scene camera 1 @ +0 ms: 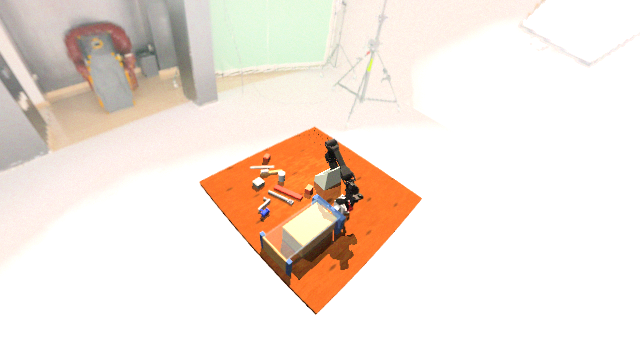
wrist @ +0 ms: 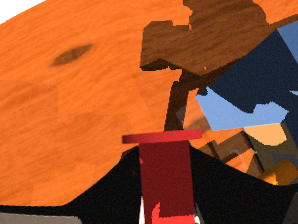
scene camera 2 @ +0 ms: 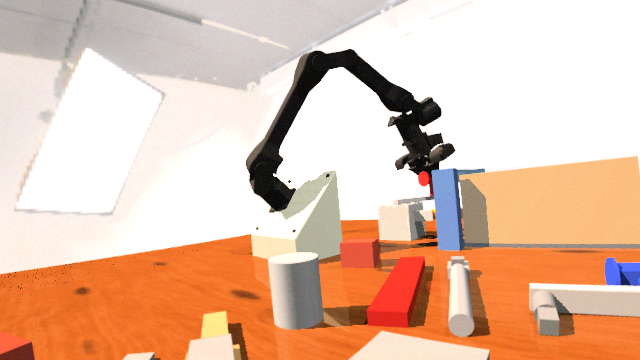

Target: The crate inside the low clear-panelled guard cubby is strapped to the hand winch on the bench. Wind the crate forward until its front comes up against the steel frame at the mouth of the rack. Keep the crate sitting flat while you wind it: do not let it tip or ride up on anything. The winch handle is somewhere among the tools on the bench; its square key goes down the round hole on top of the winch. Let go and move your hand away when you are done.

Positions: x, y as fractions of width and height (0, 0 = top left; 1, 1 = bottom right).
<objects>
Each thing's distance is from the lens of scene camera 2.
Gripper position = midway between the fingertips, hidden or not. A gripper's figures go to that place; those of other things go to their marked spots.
my gripper (scene camera 2: 0.68, 0.51): 0.88 m
red bar (scene camera 2: 0.61, 0.85): 0.33 m
</objects>
